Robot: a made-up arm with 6 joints.
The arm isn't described. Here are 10 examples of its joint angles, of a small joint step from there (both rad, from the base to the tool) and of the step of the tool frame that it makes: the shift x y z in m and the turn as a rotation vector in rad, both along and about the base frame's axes.
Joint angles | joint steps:
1: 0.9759 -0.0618 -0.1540 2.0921 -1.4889 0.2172 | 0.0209 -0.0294 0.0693 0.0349 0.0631 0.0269
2: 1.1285 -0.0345 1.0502 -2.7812 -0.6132 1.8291 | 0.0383 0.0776 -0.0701 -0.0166 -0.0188 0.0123
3: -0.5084 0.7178 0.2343 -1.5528 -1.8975 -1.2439 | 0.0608 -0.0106 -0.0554 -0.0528 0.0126 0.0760
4: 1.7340 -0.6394 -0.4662 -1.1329 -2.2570 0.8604 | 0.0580 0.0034 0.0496 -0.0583 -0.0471 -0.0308
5: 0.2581 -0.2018 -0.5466 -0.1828 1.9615 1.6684 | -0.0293 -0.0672 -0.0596 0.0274 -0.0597 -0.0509
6: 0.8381 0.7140 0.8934 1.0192 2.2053 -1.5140 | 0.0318 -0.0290 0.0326 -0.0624 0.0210 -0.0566
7: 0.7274 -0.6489 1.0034 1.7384 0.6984 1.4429 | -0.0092 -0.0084 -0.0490 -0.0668 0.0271 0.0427
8: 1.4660 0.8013 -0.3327 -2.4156 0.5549 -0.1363 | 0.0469 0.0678 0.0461 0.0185 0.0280 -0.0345
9: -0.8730 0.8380 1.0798 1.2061 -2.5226 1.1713 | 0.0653 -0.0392 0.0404 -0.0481 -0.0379 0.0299
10: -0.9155 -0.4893 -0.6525 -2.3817 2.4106 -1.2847 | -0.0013 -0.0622 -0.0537 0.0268 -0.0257 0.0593
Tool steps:
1: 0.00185 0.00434 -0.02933 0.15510 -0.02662 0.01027
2: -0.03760 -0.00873 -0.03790 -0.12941 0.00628 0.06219
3: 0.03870 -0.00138 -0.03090 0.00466 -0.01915 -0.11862
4: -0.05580 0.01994 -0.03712 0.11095 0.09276 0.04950
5: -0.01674 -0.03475 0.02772 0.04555 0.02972 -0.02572
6: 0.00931 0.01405 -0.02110 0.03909 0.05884 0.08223
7: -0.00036 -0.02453 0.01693 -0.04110 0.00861 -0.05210
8: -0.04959 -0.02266 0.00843 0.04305 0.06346 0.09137
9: 0.05457 0.01641 0.00748 -0.07197 0.05740 0.00804
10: -0.01587 -0.02078 0.02181 0.03141 -0.02083 0.04499
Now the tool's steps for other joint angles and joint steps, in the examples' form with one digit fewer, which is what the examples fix.
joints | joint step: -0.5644 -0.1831 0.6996 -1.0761 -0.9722 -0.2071 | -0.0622 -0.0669 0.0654 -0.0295 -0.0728 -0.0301
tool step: -0.0634 -0.0361 -0.0022 -0.0536 -0.1437 0.0491
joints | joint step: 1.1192 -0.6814 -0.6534 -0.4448 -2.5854 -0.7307 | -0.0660 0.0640 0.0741 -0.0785 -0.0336 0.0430
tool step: 0.0018 0.0463 0.0456 0.0088 0.0009 0.1348
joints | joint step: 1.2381 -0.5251 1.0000 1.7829 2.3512 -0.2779 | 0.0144 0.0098 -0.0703 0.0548 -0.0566 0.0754
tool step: -0.0291 0.0034 0.0178 -0.0845 0.1189 -0.0023
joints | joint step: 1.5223 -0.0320 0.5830 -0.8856 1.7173 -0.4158 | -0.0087 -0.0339 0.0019 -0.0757 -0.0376 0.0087
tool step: -0.0005 0.0038 0.0057 0.0094 -0.0335 0.0686
